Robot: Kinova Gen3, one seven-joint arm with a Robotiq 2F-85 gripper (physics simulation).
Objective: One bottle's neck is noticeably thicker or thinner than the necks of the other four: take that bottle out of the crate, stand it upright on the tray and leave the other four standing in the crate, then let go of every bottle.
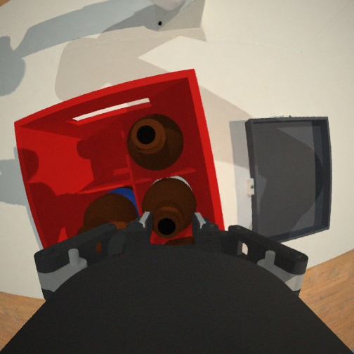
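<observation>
The red crate (196, 100) holds several brown bottles. One bottle (167, 150) stands in the back right compartment. A second bottle (170, 197) with a white label edge stands in front of it. A third bottle (109, 210) with a blue label is to the left, its neck partly hidden by the gripper. Brown parts at the lower edge are mostly hidden. My gripper (171, 221) is partly open and holds nothing; its fingertips appear on either side of the second bottle's neck. The dark grey tray (285, 170) lies right of the crate and bears no bottle.
The crate's back left compartment shows no bottle. The crate's raised walls and inner dividers surround the bottles. A gap of pale table (232, 200) separates crate and tray. The tray has a raised rim. A pale object with a dark dot (172, 17) is at the top edge.
</observation>
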